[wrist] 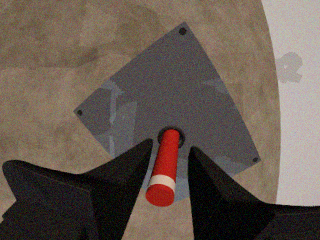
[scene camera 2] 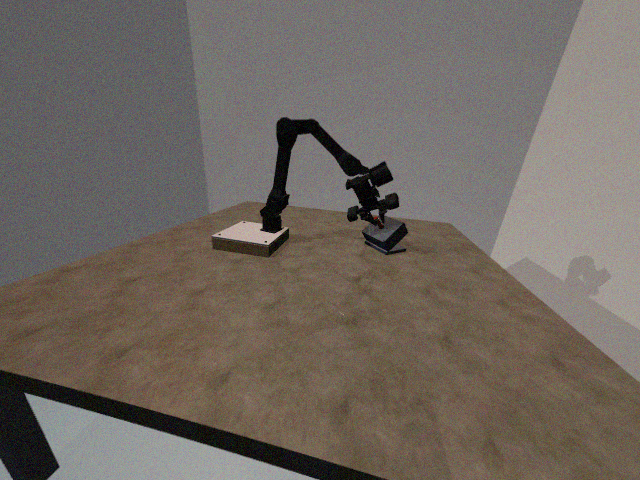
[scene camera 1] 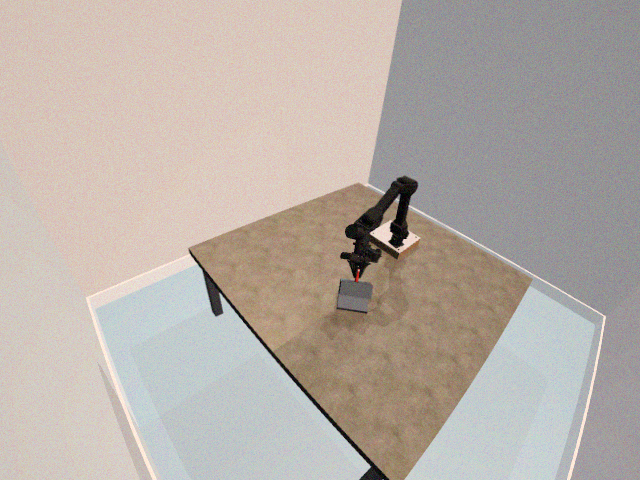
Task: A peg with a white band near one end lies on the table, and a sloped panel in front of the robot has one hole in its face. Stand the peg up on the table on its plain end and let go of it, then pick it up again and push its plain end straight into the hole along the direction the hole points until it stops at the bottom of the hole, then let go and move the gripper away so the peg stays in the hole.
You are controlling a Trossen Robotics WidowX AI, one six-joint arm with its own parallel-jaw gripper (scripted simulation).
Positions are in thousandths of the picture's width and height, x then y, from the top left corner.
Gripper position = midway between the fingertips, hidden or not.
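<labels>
My gripper: wrist view (536,619), scene camera 2 (595,466), scene camera 1 (559,580).
</labels>
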